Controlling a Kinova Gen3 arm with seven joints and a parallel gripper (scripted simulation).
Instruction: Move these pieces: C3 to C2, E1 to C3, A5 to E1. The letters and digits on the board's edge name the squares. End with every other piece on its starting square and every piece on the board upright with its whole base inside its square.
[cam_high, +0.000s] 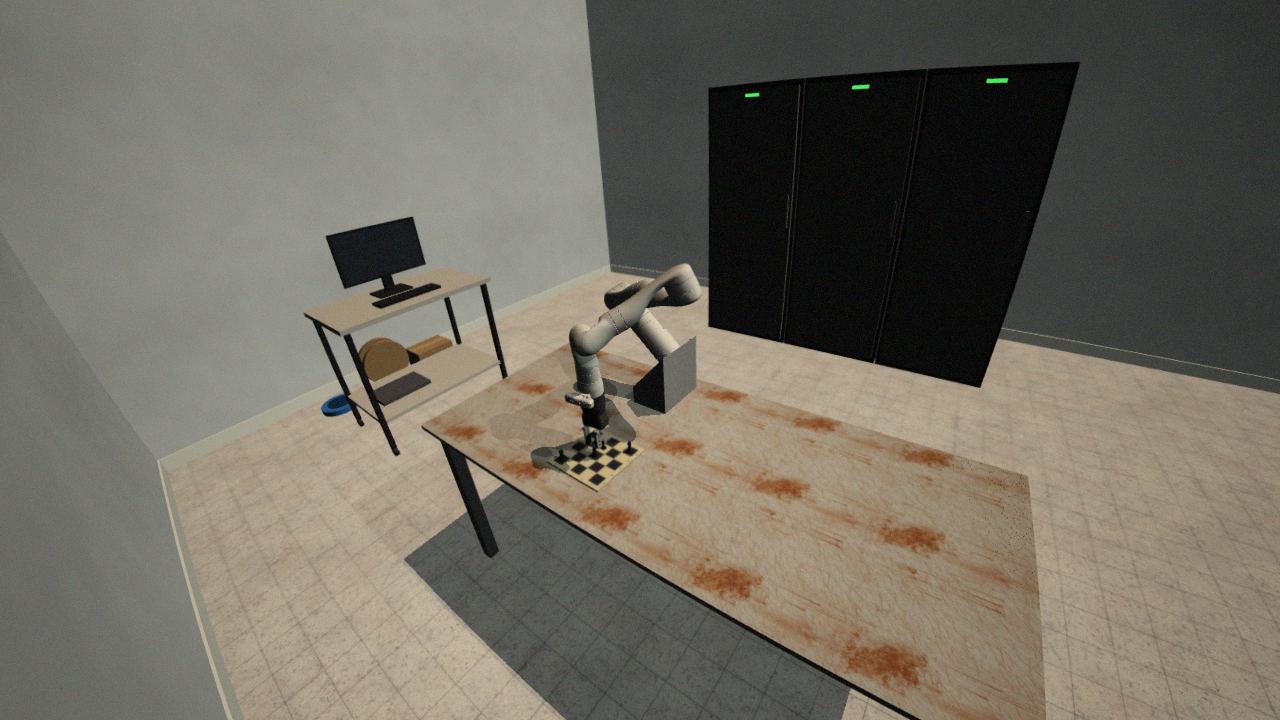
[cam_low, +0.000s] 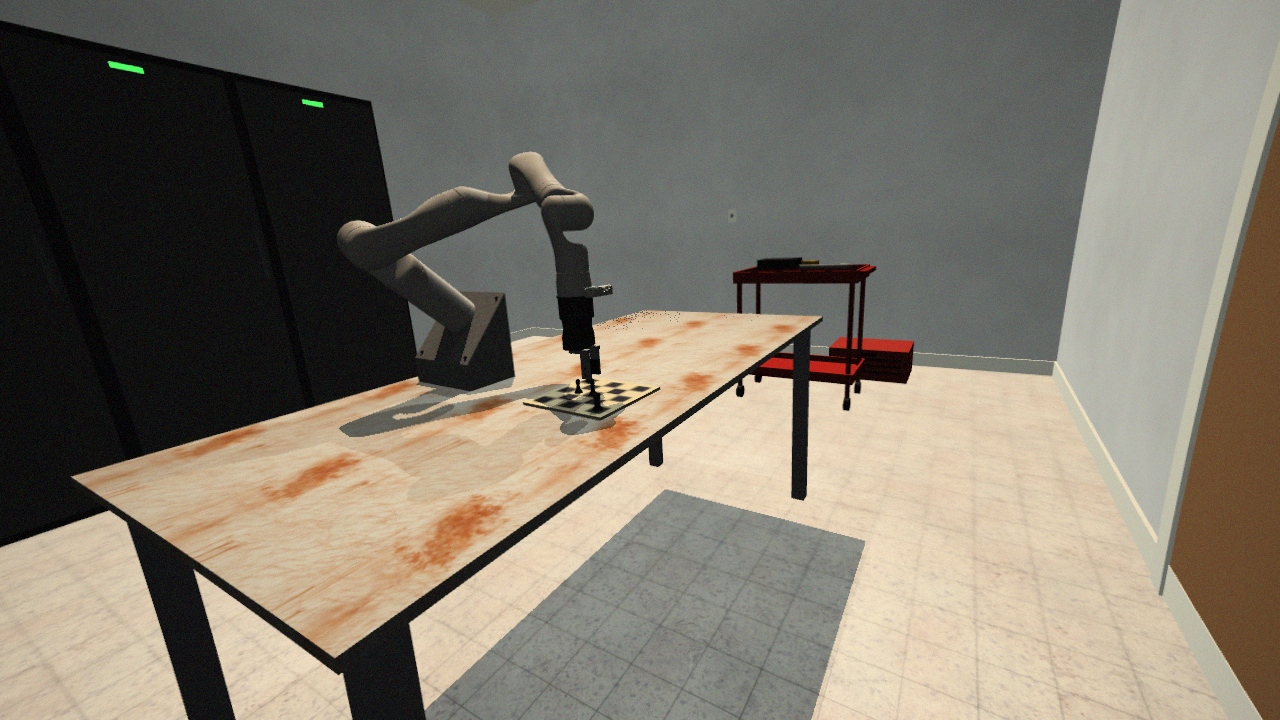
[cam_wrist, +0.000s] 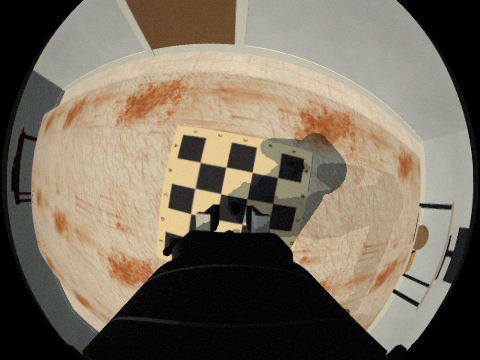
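Now: hand 6 cm above the chessboard. Round my hand: black piece (8 cm to the right, 7 cm ahead, 4 cm below).
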